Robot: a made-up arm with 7 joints.
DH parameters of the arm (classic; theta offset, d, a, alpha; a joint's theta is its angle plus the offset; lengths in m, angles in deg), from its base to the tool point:
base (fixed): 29.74 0 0.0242 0
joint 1: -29.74 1.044 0.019 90
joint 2: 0 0.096 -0.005 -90
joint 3: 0 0.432 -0.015 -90
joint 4: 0 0.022 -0.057 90
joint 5: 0 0.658 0.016 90
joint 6: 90 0.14 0.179 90
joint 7: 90 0.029 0.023 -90
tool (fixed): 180 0 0 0
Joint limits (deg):
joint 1: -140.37..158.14
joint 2: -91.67..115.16
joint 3: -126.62..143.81
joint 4: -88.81..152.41
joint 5: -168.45..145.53
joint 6: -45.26..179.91
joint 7: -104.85..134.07
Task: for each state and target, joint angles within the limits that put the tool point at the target. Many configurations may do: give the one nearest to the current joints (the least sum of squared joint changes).
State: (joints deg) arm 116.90 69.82 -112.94 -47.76 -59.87 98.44 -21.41
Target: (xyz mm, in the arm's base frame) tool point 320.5 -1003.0 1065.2
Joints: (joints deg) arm 129.36 98.60 -101.33 -21.10 -55.82 86.94 -20.93
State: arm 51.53 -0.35 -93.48 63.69 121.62 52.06 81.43
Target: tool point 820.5 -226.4 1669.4
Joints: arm 63.55 -4.56 -84.94 65.96 123.38 59.43 81.63
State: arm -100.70 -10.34 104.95 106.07 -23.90 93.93 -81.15
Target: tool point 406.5 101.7 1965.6
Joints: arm -94.12 -9.19 120.46 74.78 -31.57 96.56 -81.38
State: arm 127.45 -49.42 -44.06 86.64 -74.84 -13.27 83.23
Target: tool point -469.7 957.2 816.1
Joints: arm 146.58 -60.34 -27.24 85.33 -77.86 -9.36 83.19
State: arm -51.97 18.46 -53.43 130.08 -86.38 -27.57 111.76
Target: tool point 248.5 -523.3 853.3
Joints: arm -27.07 -0.09 -21.37 152.41 -81.90 -23.33 113.77
